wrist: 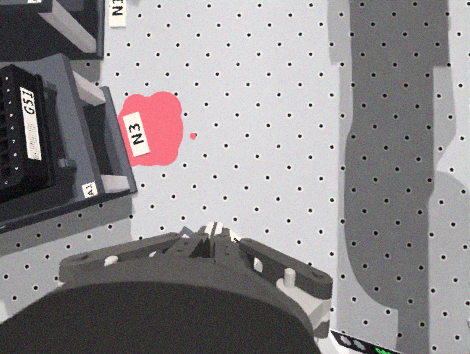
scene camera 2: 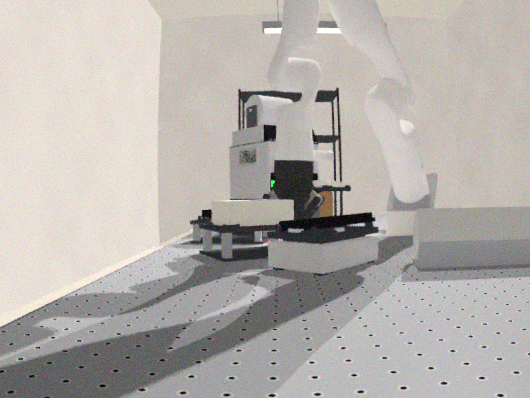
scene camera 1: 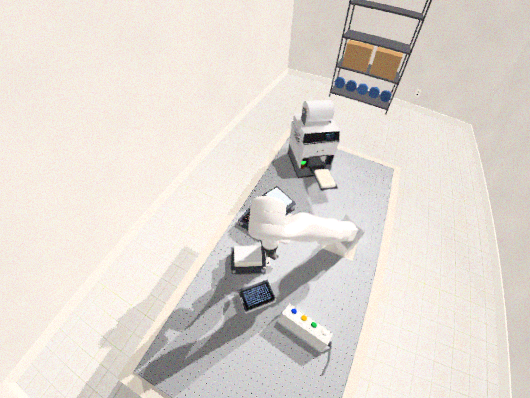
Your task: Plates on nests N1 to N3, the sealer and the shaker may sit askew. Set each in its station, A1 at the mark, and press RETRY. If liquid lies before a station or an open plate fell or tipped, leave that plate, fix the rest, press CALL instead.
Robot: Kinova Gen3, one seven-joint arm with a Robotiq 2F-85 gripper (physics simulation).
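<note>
My gripper (scene camera 1: 271, 255) (scene camera 2: 304, 212) (wrist: 215, 232) is shut and empty beside the nests. Black plate G51 (wrist: 27, 125) on nest N3 (wrist: 95, 145) looks turned slightly against its nest. A pink puddle (wrist: 160, 117) lies before N3, with a small drop apart. In scene view 1, the arm mostly hides a dark plate. A pale plate (scene camera 1: 248, 255) (scene camera 2: 252, 212) sits on a near nest; another pale plate (scene camera 1: 278, 197) lies behind the arm. A dark plate (scene camera 1: 257, 295) (scene camera 2: 327, 221) on the shaker (scene camera 2: 322, 254) looks slightly tilted. The sealer (scene camera 1: 317, 142) (scene camera 2: 247, 175) holds a cream plate (scene camera 1: 325, 178) on its tray.
A white button box (scene camera 1: 306, 329) (scene camera 2: 475, 227) with blue, orange, green and white buttons stands at the near right. Another nest (wrist: 95, 52) shows at the wrist view's top left, its label partly cut off. A black panel (wrist: 357, 344) with green lettering is at bottom right.
</note>
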